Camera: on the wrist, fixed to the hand. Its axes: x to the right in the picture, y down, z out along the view.
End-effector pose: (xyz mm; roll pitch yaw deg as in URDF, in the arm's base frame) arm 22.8 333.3 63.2 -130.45 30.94 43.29
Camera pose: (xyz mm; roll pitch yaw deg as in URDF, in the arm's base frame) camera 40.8 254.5 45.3 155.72 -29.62 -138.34
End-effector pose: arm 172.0 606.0 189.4 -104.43 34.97 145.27
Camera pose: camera 245.8 611.6 152.4 130.15 -34.39 -36.97
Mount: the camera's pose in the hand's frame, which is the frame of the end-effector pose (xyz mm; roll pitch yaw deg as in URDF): -25.9 72.9 -29.4 24.45 -1.93 179.92
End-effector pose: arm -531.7 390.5 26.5 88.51 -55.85 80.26
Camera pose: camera -575.1 322.6 45.5 -61.23 55.67 -96.32
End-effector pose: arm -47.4 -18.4 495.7 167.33 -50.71 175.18
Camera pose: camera 8.8 41.8 503.9 -142.23 52.57 -4.00
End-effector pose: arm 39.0 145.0 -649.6 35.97 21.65 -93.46
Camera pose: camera 116.2 157.4 -622.4 -11.97 -23.25 87.70
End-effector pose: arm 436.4 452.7 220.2 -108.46 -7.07 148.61
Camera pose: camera 478.6 486.7 157.6 132.67 7.75 -33.21
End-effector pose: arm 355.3 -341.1 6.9 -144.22 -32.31 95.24
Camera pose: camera 432.4 -345.9 -22.8 167.97 33.92 -86.04
